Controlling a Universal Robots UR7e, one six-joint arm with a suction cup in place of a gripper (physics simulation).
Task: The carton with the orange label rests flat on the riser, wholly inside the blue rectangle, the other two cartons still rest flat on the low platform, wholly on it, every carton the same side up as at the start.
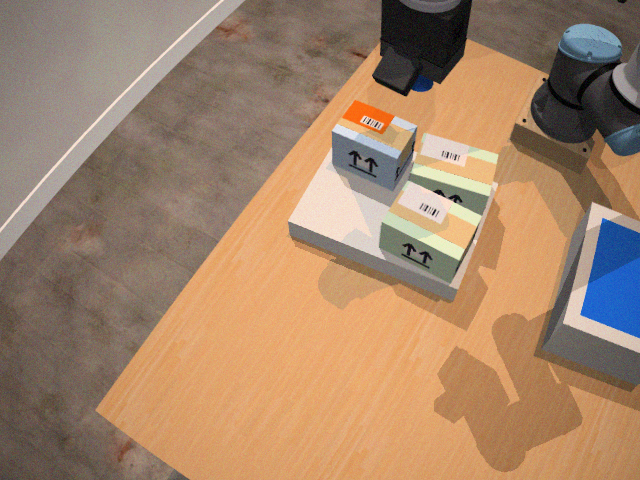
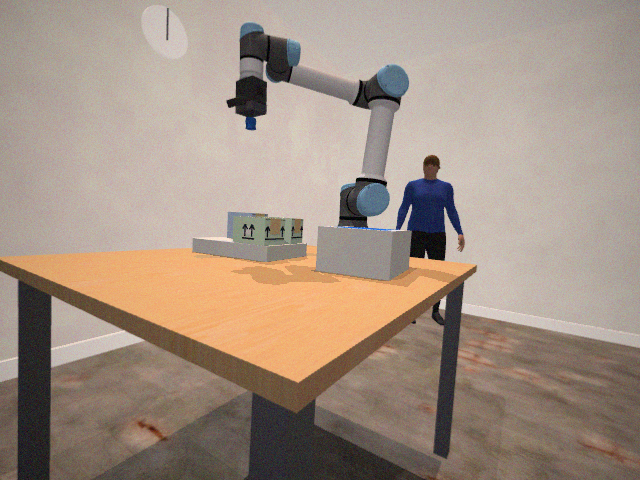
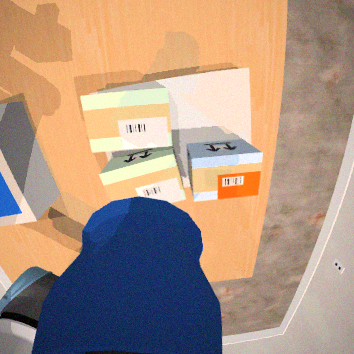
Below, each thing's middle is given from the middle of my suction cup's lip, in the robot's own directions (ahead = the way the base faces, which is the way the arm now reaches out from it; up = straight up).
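My suction cup is 41 cm above the low platform [image 1: 341, 212], and it is also 5 cm past the platform and 3 cm to the left of it. I see the grey riser [image 2: 383, 254] too, and it is 37 cm below my suction cup, 40 cm to the left of it and 12 cm behind it.
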